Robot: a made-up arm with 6 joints.
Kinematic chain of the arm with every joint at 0, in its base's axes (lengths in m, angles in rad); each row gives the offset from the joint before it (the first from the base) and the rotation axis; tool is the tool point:
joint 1: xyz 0 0 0.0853 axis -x
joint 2: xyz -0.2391 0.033 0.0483 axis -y
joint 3: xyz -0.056 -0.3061 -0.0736 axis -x
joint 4: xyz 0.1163 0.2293 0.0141 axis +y
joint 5: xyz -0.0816 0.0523 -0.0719 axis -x
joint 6: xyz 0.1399 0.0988 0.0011 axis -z
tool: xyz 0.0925 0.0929 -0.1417
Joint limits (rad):
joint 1: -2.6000..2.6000
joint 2: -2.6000..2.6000
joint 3: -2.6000..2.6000
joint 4: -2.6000..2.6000
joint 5: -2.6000..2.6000
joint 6: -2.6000..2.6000
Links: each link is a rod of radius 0.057 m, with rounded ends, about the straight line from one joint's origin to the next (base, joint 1, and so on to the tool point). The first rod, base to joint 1, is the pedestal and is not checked.
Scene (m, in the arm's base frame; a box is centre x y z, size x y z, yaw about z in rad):
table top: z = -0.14
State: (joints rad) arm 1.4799 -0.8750 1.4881 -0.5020 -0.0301 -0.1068
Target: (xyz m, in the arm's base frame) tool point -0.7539 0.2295 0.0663
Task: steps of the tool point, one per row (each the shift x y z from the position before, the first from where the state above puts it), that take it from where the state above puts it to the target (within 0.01 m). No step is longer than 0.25 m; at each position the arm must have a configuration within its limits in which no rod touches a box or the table.
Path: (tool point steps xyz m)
1: -0.1682 0.1019 -0.0677
2: -0.1208 0.1550 -0.0647
3: -0.0571 0.1845 -0.0610
4: 0.0116 0.1864 -0.0564
5: 0.0736 0.1617 -0.0514

